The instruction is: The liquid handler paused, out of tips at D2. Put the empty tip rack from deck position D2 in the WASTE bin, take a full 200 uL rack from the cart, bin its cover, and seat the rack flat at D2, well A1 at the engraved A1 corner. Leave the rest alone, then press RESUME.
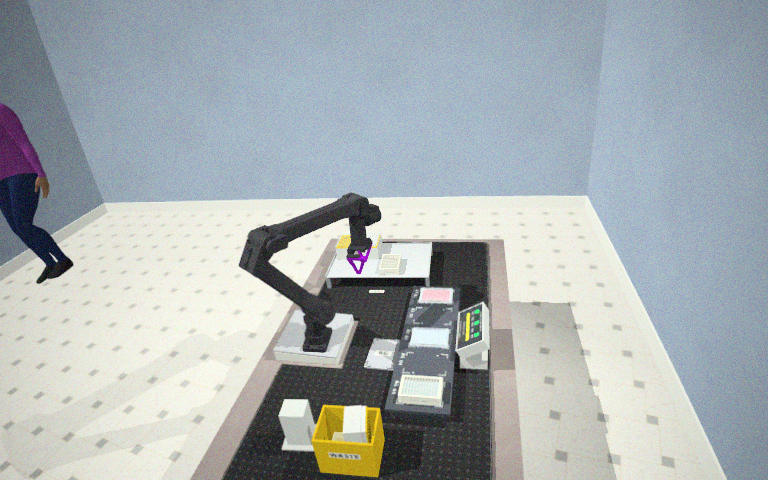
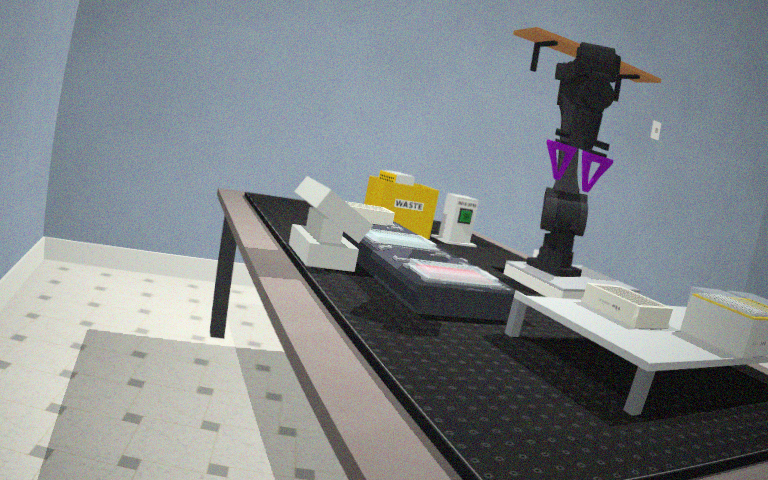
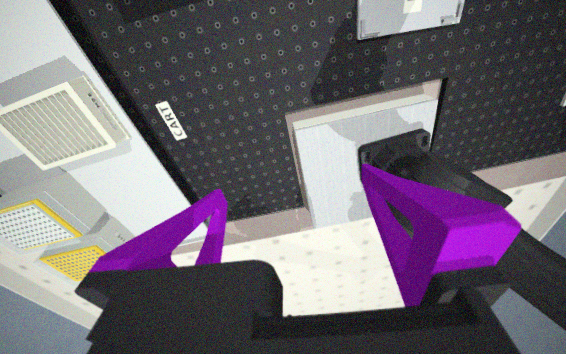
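Where they show: gripper, fingertip midpoint: (image 1: 361, 267) (image 2: 570, 185) (image 3: 289, 184); arm's base at its link origin: (image 1: 317, 340) (image 2: 553, 270) (image 3: 391, 157).
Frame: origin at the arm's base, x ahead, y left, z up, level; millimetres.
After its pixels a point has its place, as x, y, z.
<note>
My gripper (image 1: 360, 264) @(161, 172, 202) (image 2: 572, 184) @(161, 172, 202) (image 3: 289, 184) @(161, 172, 202) is open and empty, high above the table beside the white cart (image 1: 413, 260) @(322, 498, 30) (image 2: 611, 339) @(371, 555, 30) (image 3: 115, 185) @(117, 465, 30). At the cart's back, a yellow-rimmed rack with a pale dotted top (image 2: 727, 322) (image 3: 32, 227) stands beside a rack with a yellow holed top (image 1: 343, 243) @(3, 546, 101) (image 3: 77, 262) @(35, 569, 101); whether a clear cover is on is hard to tell. The used rack (image 1: 355, 424) @(236, -462, 129) (image 2: 397, 177) @(250, -400, 120) lies tilted in the yellow WASTE bin (image 1: 348, 457) @(214, -504, 49) (image 2: 400, 215) @(227, -386, 23). Deck position D2 (image 1: 433, 314) @(418, 129, 17) holds no rack. The RESUME button (image 2: 465, 216) @(47, -355, 51) is green.
A beige rack (image 1: 390, 263) @(228, 434, 57) (image 2: 625, 305) @(268, 476, 54) (image 3: 60, 127) @(227, 435, 58) sits on the cart. The deck holds a pink plate (image 1: 436, 295) @(428, 231, 31) (image 2: 453, 272) @(439, 258, 30), a pale blue plate (image 1: 430, 337) @(411, -16, 32) (image 2: 402, 238) @(412, 12, 31) and a beige rack (image 1: 420, 389) @(388, -262, 44). A tilted screen (image 1: 472, 328) @(552, -41, 92) stands beside it. A person (image 1: 19, 192) is at far left.
</note>
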